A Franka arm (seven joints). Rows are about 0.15 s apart.
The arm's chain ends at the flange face. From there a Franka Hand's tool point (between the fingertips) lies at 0.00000 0.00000 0.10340 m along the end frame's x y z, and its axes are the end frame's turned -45 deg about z.
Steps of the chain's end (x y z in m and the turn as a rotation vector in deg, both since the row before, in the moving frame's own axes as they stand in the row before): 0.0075 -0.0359 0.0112 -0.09 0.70 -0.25; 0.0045 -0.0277 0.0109 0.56 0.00 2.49; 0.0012 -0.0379 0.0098 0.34 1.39 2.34; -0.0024 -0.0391 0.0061 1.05 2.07 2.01; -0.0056 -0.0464 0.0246 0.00 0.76 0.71; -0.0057 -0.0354 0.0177 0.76 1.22 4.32; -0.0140 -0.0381 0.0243 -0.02 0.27 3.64
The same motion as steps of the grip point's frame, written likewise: 0.0315 -0.0191 0.0112 -0.56 0.43 -0.25; 0.0235 -0.0171 0.0109 0.40 0.40 2.49; 0.0298 -0.0246 0.0098 -0.74 1.22 2.34; 0.0299 -0.0280 0.0060 -0.72 2.21 2.01; 0.0298 -0.0358 0.0246 -0.54 0.54 0.71; 0.0235 -0.0284 0.0177 -0.33 1.40 4.32; 0.0173 -0.0365 0.0243 -0.21 0.18 3.64
